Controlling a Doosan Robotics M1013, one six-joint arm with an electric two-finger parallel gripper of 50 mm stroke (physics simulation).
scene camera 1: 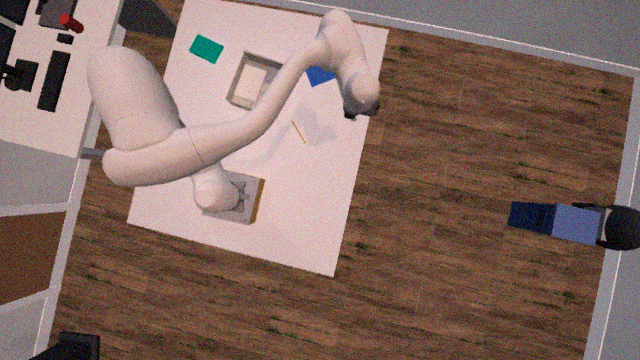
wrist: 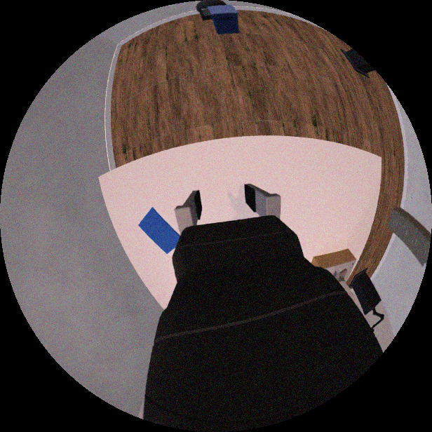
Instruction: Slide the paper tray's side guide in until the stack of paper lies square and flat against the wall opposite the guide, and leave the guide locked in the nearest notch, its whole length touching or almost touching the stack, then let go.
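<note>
The paper tray (scene camera 1: 236, 76) is an open grey-beige box on the white table, partly covered by the arm in the scene view. A pale stack of paper (scene camera 1: 251, 84) lies inside, near the tray's left wall, with a darker strip of tray floor to its right. The side guide cannot be made out clearly. The tray does not show in the wrist view. My gripper (scene camera 1: 362, 115) (wrist: 222, 195) is open and empty, held above the table near its right edge, well to the right of the tray.
A blue block (scene camera 1: 320, 76) (wrist: 160, 230) lies between tray and gripper. A green block (scene camera 1: 206, 49) lies left of the tray. A thin orange strip (scene camera 1: 298, 131) lies mid-table. A grey box with a wooden side (scene camera 1: 257, 201) (wrist: 334, 258) is by the arm's base. My arm spans the table.
</note>
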